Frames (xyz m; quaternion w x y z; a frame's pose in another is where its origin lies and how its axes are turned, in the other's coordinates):
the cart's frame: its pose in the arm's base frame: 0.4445 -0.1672 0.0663 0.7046 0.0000 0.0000 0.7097
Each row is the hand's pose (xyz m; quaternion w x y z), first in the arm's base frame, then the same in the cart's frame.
Working: the arm's base frame: its pose in the cart's frame: 0.1704 0.4433 -0.0663 0.7046 0.0000 0.0000 -0.7097

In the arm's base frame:
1: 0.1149 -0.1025 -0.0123 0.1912 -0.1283 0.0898 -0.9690
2: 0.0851 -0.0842 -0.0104 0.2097 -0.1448 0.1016 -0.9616
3: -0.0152 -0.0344 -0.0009 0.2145 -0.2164 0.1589 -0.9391
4: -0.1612 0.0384 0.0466 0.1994 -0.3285 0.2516 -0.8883
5: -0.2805 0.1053 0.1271 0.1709 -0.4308 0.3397 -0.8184
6: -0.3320 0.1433 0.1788 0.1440 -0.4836 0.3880 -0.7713
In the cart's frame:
1: 0.0671 0.3291 -0.0786 0.5529 0.0267 -0.1543 0.8184
2: 0.0856 0.3588 -0.0767 0.5347 0.0299 -0.1743 0.8263
3: 0.1361 0.4587 -0.0672 0.5153 0.0397 -0.2655 0.8139
4: 0.2100 0.6042 -0.0197 0.4899 0.0529 -0.4104 0.7673
5: 0.2777 0.7230 0.0608 0.4604 0.0625 -0.5451 0.6979
6: 0.3161 0.7742 0.1125 0.4459 0.0654 -0.6165 0.6456

